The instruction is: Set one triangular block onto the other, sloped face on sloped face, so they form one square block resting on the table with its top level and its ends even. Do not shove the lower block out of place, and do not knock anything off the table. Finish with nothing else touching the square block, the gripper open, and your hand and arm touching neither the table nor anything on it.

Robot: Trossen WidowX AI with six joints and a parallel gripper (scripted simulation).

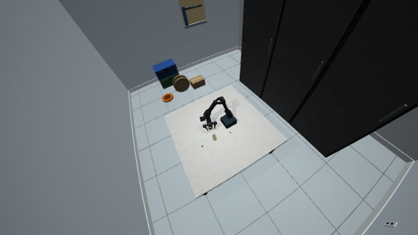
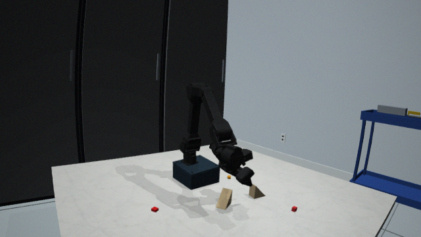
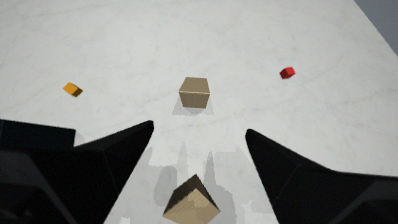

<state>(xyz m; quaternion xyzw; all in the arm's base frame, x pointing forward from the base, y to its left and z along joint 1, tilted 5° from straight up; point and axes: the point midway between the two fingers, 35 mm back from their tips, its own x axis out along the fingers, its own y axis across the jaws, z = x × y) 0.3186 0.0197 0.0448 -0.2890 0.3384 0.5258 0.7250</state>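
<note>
Right now my gripper tip is 70 mm to the right of the triangular block, 70 mm above it and 10 mm short of it. From my gripper tip the other things lie so: small orange piece 210 mm behind, 130 mm to the left, 80 mm below.
</note>
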